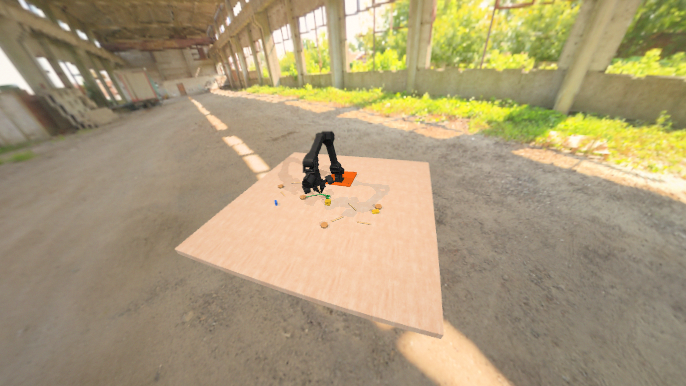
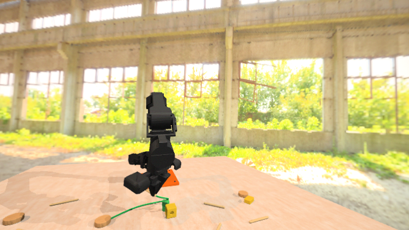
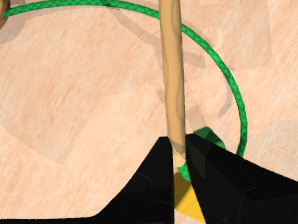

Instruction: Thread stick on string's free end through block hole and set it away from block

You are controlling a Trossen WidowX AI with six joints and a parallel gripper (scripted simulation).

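Now: gripper tip 40 mm to the right of the small green block, 40 mm above it and 10 mm past it. The rest, counted from my gripper tip: small blue piece (280 mm to the right, 110 mm ahead, 50 mm below); thin wooden stick (10 mm to the right, 10 mm behind, 10 mm above).
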